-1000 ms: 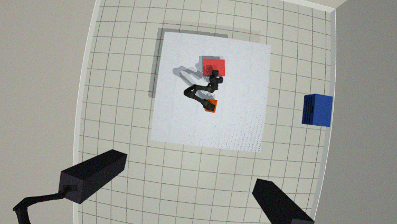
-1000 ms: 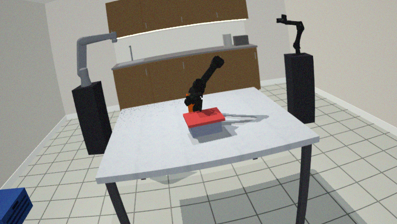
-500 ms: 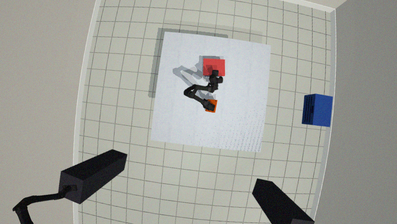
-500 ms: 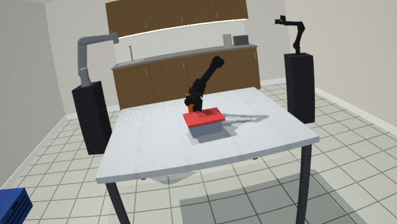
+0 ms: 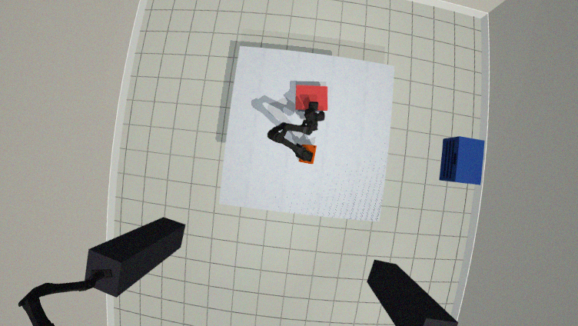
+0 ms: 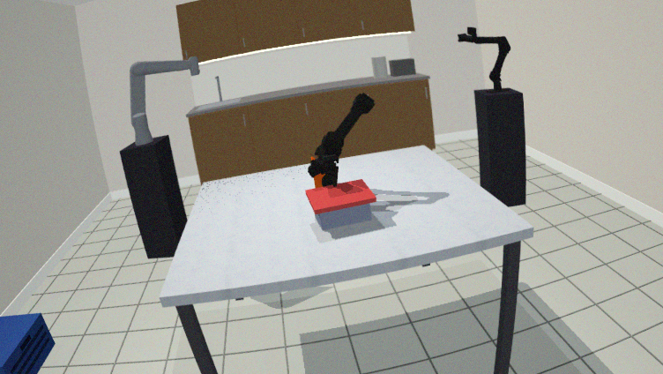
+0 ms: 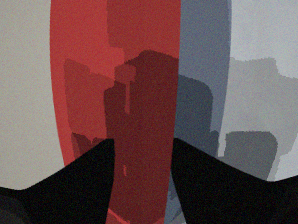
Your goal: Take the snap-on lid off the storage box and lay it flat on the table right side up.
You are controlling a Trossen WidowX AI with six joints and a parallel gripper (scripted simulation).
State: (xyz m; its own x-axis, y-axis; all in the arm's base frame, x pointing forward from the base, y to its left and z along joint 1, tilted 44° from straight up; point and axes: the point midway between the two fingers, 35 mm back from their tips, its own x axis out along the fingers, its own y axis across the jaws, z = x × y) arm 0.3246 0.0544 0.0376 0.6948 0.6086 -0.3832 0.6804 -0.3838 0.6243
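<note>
My gripper tip is 80 mm short of the red lid and 20 mm to the right of it. Also, from my gripper tip: grey storage box 70 mm ahead, 20 mm to the left, 50 mm below.
</note>
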